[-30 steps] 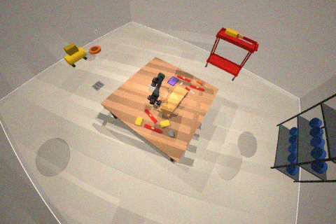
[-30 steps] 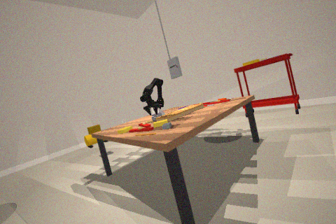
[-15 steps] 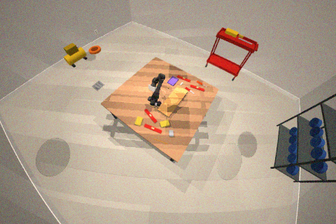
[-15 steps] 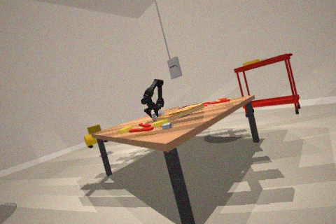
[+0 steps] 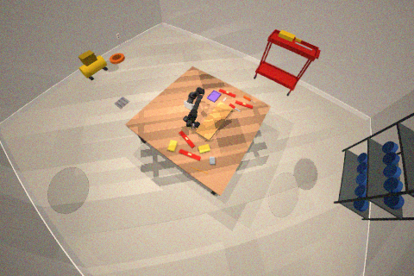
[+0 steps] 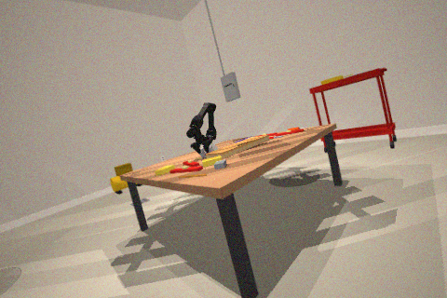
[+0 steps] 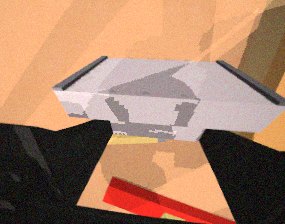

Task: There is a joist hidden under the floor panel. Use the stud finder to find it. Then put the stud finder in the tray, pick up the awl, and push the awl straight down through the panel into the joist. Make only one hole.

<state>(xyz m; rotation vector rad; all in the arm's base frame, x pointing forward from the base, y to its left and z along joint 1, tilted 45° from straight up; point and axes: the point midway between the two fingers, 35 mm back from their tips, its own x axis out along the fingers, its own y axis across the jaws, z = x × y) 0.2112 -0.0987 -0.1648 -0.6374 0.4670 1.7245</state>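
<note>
My gripper tip is now 3 cm to the left of the awl and 2 cm above it. The rest, counted from my gripper tip: grey stud finder (1 cm to the left, 1 cm ahead); small grey block (43 cm ahead, 16 cm to the right, 1 cm below); purple flat tray (52 cm to the left, 10 cm behind, 1 cm below).
</note>
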